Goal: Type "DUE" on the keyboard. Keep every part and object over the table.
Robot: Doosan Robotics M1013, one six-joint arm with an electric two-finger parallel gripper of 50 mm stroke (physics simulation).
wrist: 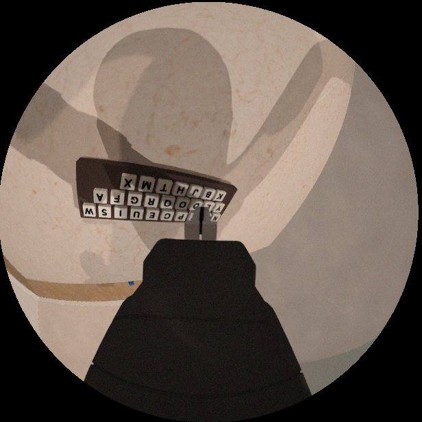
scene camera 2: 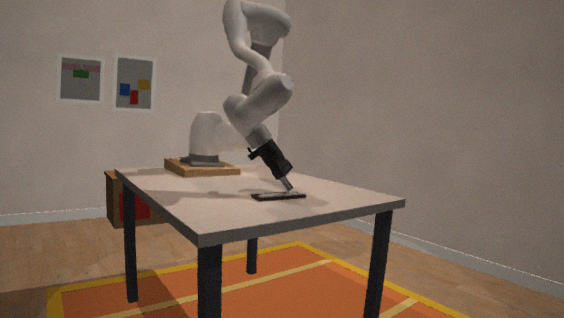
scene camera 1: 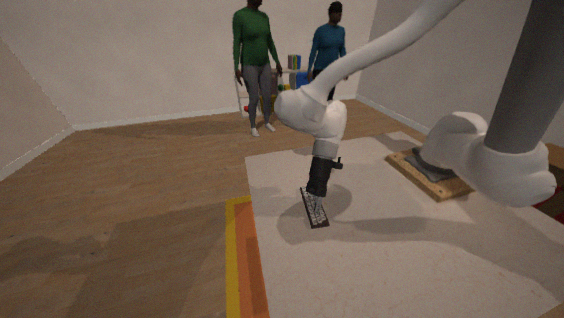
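Pixels of known places: gripper, fingertip midpoint: (scene camera 2: 290,189) (scene camera 1: 316,211); arm's base at its link origin: (scene camera 2: 203,163) (scene camera 1: 432,166).
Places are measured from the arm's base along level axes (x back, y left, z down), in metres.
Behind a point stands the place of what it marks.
Observation:
The keyboard (scene camera 1: 319,220) @[x -0.636, y 0.154, z 0.026 m] (scene camera 2: 265,196) @[x -0.652, y 0.003, z 0.029 m] (wrist: 95,175) is a dark board with white letter keys in three rows, lying on the table; its letters look upside down in the wrist view. There, the D key (wrist: 195,205) shows partly beside the fingertips, while the U key (wrist: 136,214) and the E key (wrist: 152,215) are uncovered to their left. My gripper (scene camera 2: 289,188) @[x -0.639, y 0.121, z 0.013 m] (wrist: 201,215) is shut and empty, tilted, with its tips at the keys near D, L and N. The fingers partly hide these keys. Whether the tips touch or press a key cannot be told.
The pale table (scene camera 1: 400,270) @[x -0.450, y 0.354, z 0.044 m] (scene camera 2: 210,215) @[x -0.765, y -0.249, z 0.044 m] carries the arm's wooden base board (scene camera 1: 440,192) @[x -0.101, y 0.140, z 0.008 m] (scene camera 2: 212,171) @[x -0.132, y 0.002, z 0.019 m]. Two people, one in a green top (scene camera 1: 252,37) and one in a blue top (scene camera 1: 328,45), stand on the floor beyond the table. An orange mat (scene camera 2: 300,290) lies under the table.

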